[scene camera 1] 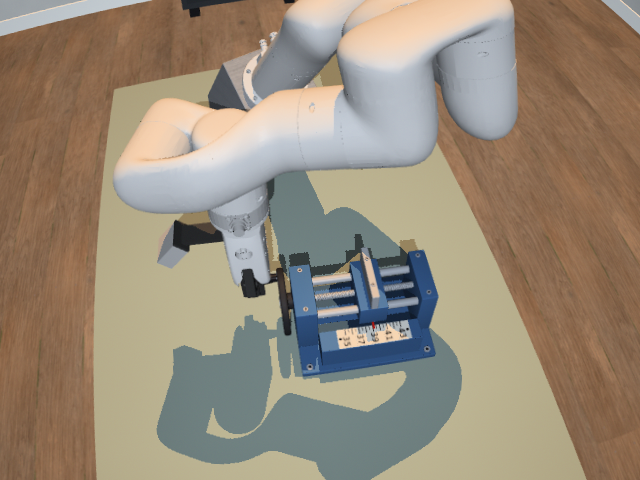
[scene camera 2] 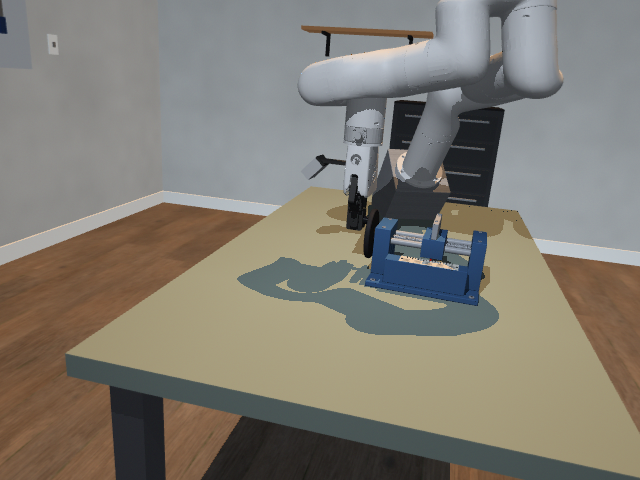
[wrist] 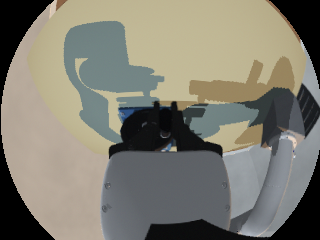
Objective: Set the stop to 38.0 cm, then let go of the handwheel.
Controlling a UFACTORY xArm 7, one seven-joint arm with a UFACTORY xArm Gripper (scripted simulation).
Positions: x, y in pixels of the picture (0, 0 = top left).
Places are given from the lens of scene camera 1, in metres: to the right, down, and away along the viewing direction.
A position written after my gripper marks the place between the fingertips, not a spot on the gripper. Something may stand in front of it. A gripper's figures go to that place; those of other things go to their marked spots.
my gripper (scene camera 1: 254, 288): -0.10, 0.07, 0.80
stop block (scene camera 1: 371, 299): 0.07, 0.08, 0.74
